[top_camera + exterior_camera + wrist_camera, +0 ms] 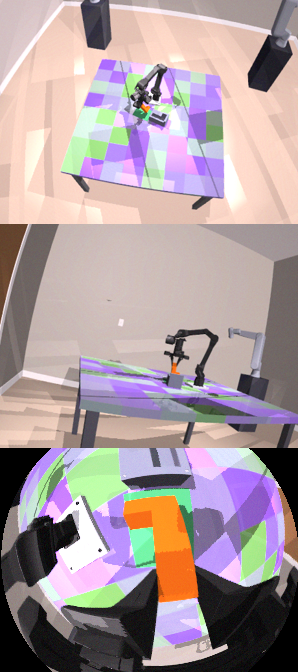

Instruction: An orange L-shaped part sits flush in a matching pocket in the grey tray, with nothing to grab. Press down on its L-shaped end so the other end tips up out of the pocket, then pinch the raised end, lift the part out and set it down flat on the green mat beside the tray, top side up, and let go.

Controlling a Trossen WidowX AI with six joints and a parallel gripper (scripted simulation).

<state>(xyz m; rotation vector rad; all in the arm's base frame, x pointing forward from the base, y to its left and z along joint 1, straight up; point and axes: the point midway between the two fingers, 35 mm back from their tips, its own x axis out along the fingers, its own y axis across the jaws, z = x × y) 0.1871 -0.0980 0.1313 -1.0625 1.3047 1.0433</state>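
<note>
Now: gripper tip 2 cm to the right of the green mat and 13 cm above it. Also, from my gripper tip: orange L-shaped part 1 cm behind, 4 cm to the left, 3 cm below.
</note>
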